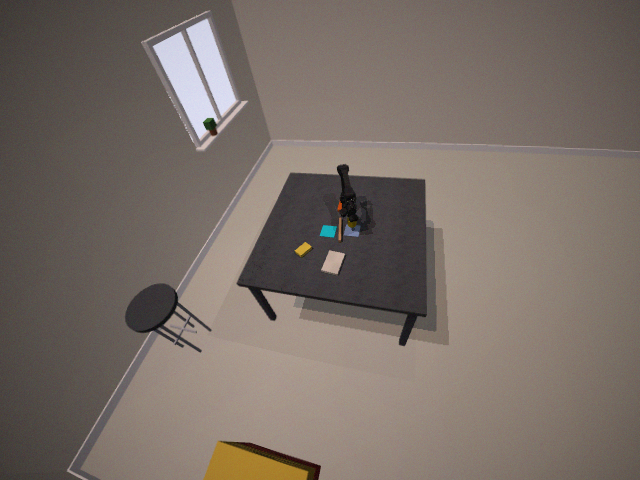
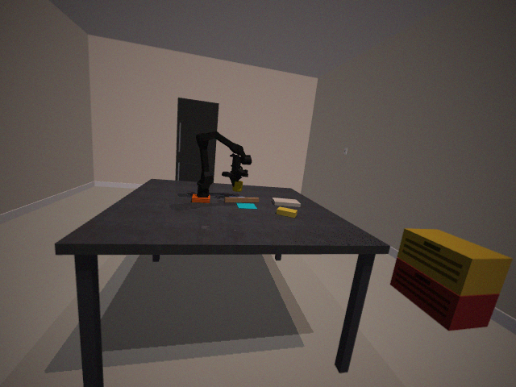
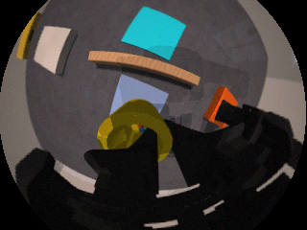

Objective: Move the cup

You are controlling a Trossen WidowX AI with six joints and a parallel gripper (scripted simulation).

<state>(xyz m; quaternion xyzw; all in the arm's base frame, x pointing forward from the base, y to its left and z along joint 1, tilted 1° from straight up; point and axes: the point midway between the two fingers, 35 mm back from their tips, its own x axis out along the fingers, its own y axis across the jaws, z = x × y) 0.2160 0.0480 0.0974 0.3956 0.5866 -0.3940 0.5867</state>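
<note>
My gripper tip is now 4 cm short of the cyan pad, 18 cm to the left of it and 10 cm above it. From my gripper tip the other things lie so: blue-grey pad: 4 cm ahead, 1 cm to the left, 10 cm below; wooden bar: 4 cm ahead, 8 cm to the right, 8 cm below; yellow cup: 2 cm ahead, 1 cm to the left.
</note>
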